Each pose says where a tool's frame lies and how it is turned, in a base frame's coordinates. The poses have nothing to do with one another.
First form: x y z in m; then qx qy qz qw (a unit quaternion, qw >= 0).
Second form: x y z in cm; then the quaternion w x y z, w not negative. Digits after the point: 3 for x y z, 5 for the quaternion.
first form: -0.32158 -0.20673 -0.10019 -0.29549 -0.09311 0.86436 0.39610
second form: -32.158 -20.673 -10.019 0.39610 -0.29549 -0.09311 0.86436
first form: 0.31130 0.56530 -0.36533 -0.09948 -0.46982 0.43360 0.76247
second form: 31.130 56.530 -36.533 0.76247 -0.09948 -0.46982 0.43360
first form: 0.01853 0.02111 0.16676 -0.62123 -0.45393 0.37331 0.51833
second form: 1.853 2.111 16.676 0.51833 -0.62123 -0.45393 0.37331
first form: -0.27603 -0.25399 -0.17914 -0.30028 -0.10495 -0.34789 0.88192
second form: -27.603 -25.399 -17.914 0.88192 -0.30028 -0.10495 -0.34789
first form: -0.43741 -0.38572 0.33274 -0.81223 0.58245 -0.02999 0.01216
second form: -43.741 -38.572 33.274 0.01216 -0.81223 0.58245 -0.02999
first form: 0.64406 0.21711 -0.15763 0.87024 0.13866 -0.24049 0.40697
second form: 64.406 21.711 -15.763 0.40697 0.87024 0.13866 -0.24049
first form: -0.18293 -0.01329 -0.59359 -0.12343 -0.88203 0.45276 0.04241
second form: -18.293 -1.329 -59.359 0.04241 -0.12343 -0.88203 0.45276
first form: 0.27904 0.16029 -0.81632 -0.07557 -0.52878 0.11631 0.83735
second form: 27.904 16.029 -81.632 0.83735 -0.07557 -0.52878 0.11631
